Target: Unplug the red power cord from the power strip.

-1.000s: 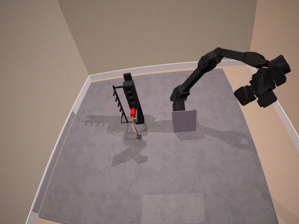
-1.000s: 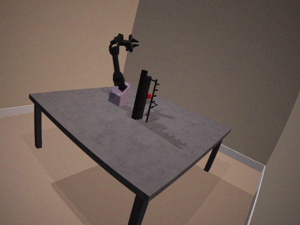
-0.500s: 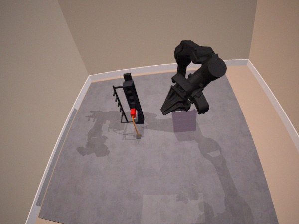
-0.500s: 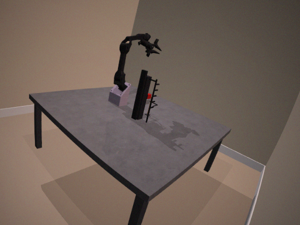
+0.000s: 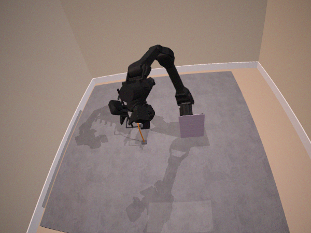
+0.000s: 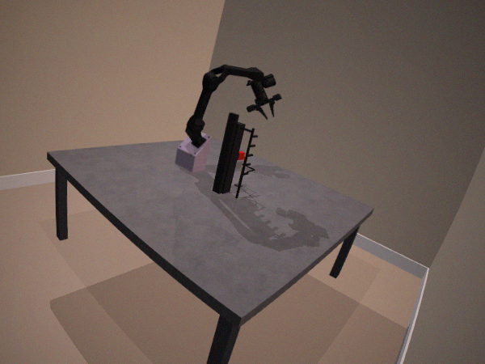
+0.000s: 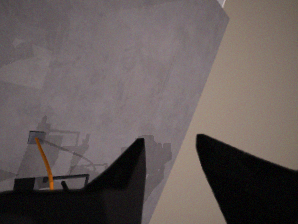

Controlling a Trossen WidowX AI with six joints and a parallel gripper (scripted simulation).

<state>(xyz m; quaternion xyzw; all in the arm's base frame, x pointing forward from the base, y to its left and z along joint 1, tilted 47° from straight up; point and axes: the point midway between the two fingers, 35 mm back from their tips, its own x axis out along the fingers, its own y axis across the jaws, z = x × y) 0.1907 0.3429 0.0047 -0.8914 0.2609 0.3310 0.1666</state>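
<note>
Now: gripper tip 40 mm short of the red plug, 230 mm to the left of it and 180 mm above it.
</note>
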